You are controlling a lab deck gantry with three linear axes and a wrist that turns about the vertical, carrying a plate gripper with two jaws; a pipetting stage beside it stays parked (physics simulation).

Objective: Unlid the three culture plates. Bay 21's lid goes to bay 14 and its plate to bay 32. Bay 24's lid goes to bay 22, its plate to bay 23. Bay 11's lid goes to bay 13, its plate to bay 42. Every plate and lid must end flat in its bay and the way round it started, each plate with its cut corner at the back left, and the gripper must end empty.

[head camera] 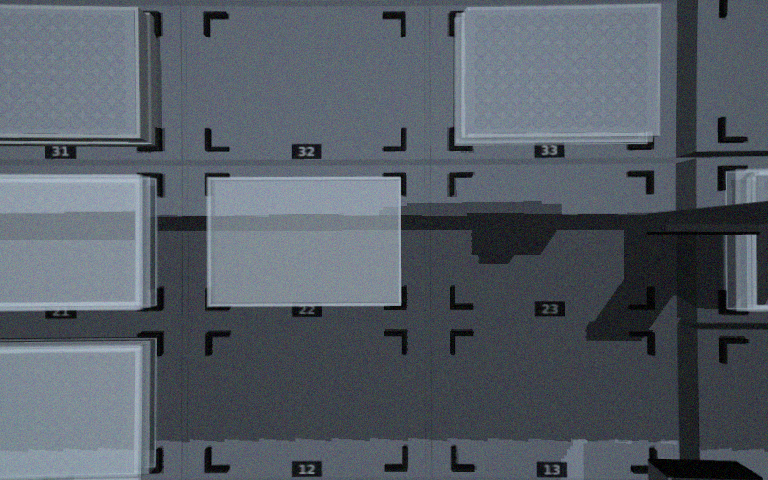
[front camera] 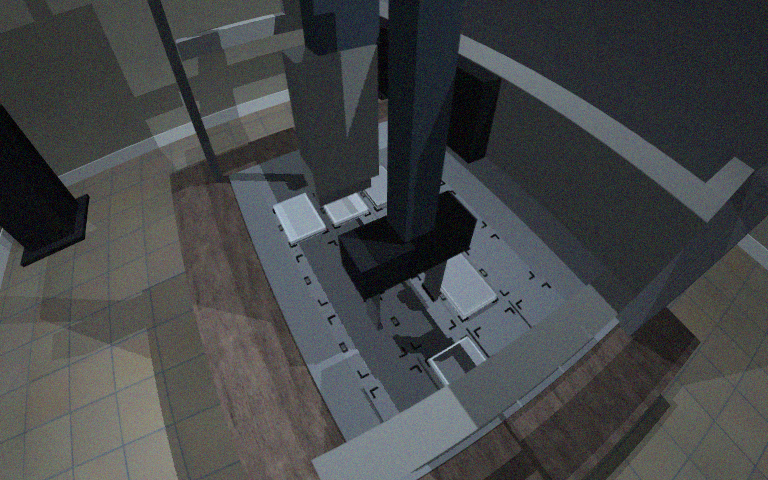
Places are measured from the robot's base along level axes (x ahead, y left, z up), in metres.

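Pixels of known places: gripper, fingertip midpoint: [head camera: 690,346] [front camera: 402,306]; robot's base, link origin: [front camera: 274,210].
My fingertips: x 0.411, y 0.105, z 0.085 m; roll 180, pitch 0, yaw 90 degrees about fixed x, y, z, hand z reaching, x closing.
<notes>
For each thing: its top centre in the pictures, then the offset to it from my fingertips. "spot": a spot on its surface instead.
- plate with its lid, top centre: [head camera: 36,242] [front camera: 339,198] 0.069 m down, 0.347 m back, 0.045 m left
- lidded plate, top centre: [head camera: 34,415] [front camera: 298,215] 0.069 m down, 0.347 m back, 0.062 m right
- bay 31, surface spot: [head camera: 62,73] spot: 0.071 m down, 0.332 m back, 0.151 m left
- bay 33, surface spot: [head camera: 560,73] [front camera: 461,282] spot: 0.071 m down, 0.018 m back, 0.151 m left
My gripper [front camera: 405,311] [head camera: 702,346] hangs above the deck around bays 22 and 23. Its two jaws stand wide apart, with deck showing between them. The lid [head camera: 305,266] lies flat in bay 22; the gripper body hides it in the front view. The plate [front camera: 444,370] [head camera: 731,271] in bay 24 is partly hidden by a jaw in the head view. The plate with its lid [front camera: 346,209] [head camera: 62,271] is in bay 21. Another lidded plate [front camera: 299,217] [head camera: 62,407] is in bay 11. Bays 13 [head camera: 543,390], 23 [head camera: 509,283] and 32 [head camera: 305,79] hold no plate or lid.
Well-patterned plates stand in bay 31 [head camera: 62,73] and bay 33 [front camera: 467,285] [head camera: 560,73]. A grey block [front camera: 339,130] hangs beside the gripper's column [front camera: 419,124]. A pale panel [front camera: 396,433] edges the deck's near end and partly covers bay 24 in the front view.
</notes>
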